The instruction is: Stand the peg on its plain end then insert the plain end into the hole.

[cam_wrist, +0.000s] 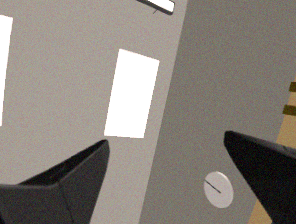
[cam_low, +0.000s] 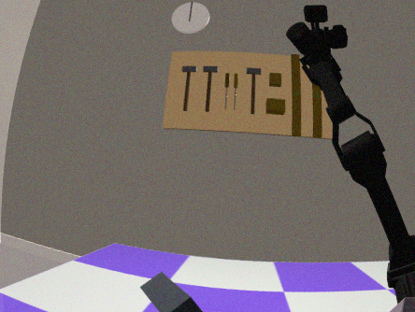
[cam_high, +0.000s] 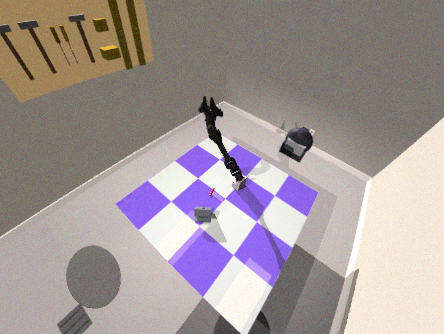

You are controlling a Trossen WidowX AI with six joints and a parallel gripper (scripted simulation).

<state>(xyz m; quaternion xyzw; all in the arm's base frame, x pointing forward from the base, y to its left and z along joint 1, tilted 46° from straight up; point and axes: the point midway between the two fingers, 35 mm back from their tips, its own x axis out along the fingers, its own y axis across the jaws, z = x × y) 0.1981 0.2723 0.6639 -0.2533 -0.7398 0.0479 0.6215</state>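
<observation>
The red peg lies 120 mm ahead of my gripper tip, 160 mm to the left of it and 790 mm below it. Round my gripper tip: grey sloped panel 310 mm ahead, 240 mm to the left, 740 mm below.
</observation>
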